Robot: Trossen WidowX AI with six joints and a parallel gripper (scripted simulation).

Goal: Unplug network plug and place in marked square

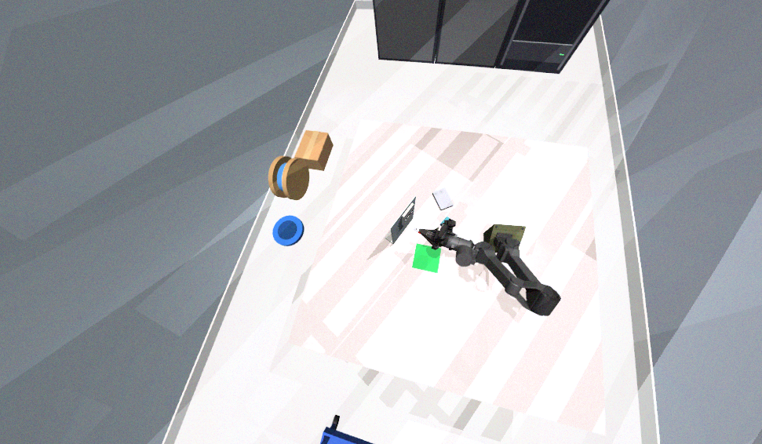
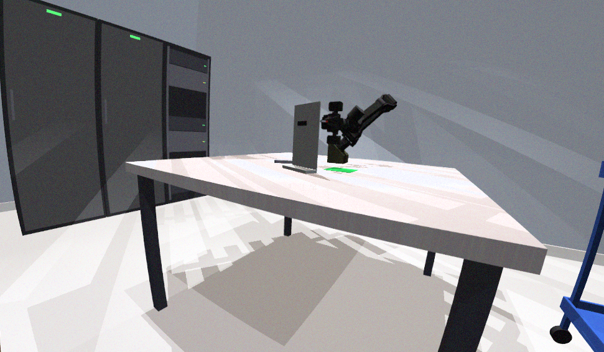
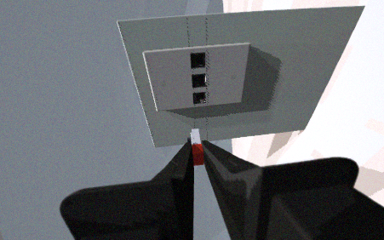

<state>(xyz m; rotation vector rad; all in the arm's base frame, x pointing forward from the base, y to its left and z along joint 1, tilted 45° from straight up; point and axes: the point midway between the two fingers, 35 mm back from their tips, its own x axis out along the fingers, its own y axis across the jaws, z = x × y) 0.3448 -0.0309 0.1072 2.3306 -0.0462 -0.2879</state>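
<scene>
Right now my gripper tip is 60 mm past the green marked square, 70 mm to the right of it and 200 mm above it. Also, from my gripper tip: network plug (10 mm ahead); then grey upright panel (70 mm ahead, 60 mm to the right, 80 mm below).
</scene>
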